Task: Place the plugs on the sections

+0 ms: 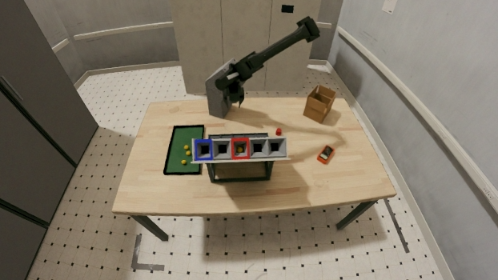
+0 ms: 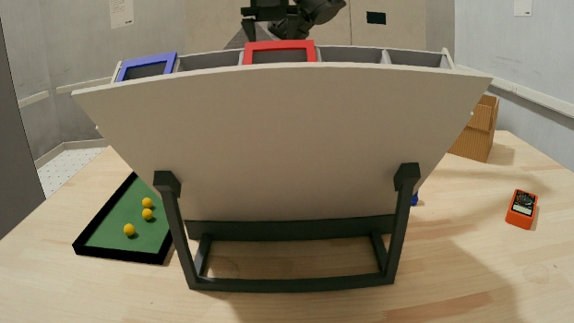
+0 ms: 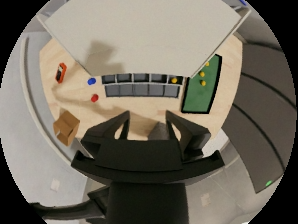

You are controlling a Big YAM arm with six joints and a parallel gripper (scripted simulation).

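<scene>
Now: hand 1 cm short of the green tray, 31 cm to the left of it and 31 cm above it. From my hand the other things lie so: stand leg (25 cm ahead, 13 cm to the right, 22 cm below); then pale cover (13 cm ahead, 2 cm to the left, 11 cm below); then blue plug (1 cm ahead, 28 cm to the left, 29 cm below).
</scene>
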